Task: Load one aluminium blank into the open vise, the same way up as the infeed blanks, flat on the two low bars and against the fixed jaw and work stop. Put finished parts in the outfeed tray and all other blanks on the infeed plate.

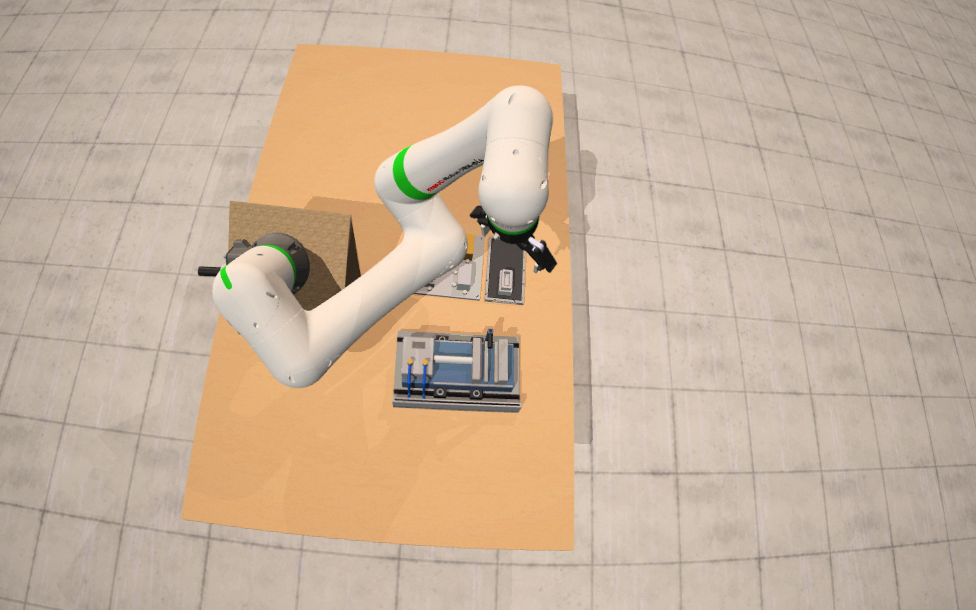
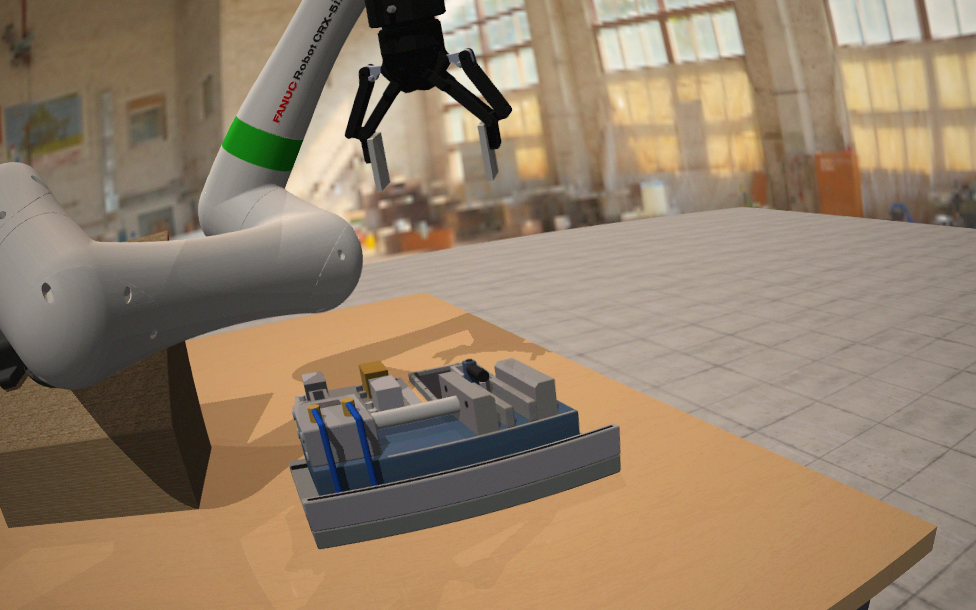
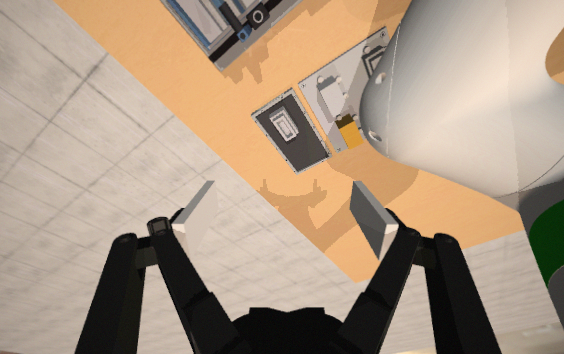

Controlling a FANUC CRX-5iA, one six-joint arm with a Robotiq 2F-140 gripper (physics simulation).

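Observation:
My gripper is open and empty, high above the table's far side. The open vise shows no blank between its movable jaw and fixed jaw. The work stop is at the jaws' infeed side. A plain aluminium blank stands on the infeed plate. A part with a stepped top is there too, partly hidden by the arm. Another stepped part lies in the dark outfeed tray.
A yellow block stands on the infeed plate beside the plain blank. The arm's elbow hangs over part of that plate. Blue hoses rise at the vise's left end. The wooden robot base stands at the left.

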